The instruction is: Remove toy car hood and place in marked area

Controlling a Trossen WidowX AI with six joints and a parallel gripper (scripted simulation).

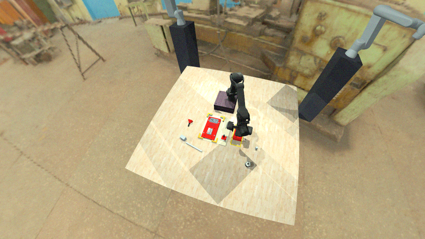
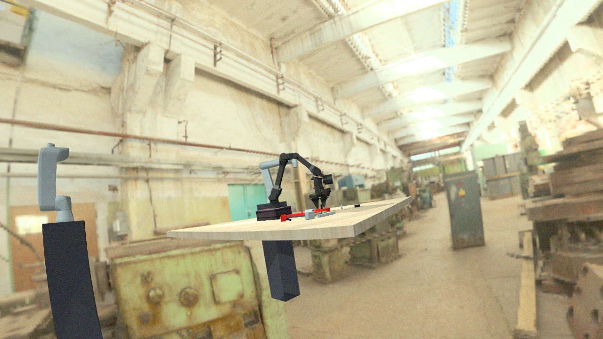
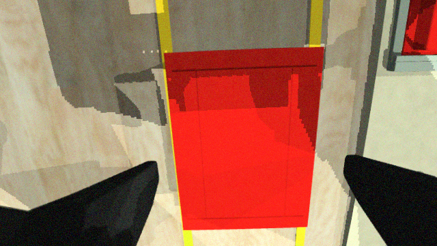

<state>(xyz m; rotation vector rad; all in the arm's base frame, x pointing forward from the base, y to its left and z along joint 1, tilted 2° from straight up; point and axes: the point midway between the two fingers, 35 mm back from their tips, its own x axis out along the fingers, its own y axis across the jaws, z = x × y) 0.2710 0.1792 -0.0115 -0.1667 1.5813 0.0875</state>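
Now: the red hood 20 mm below my gripper tip. Also, from my gripper tip: small grey piece: 50 mm ahead, 180 mm to the left, 20 mm below; then grey rod: 250 mm ahead, 270 mm to the right, 30 mm below.
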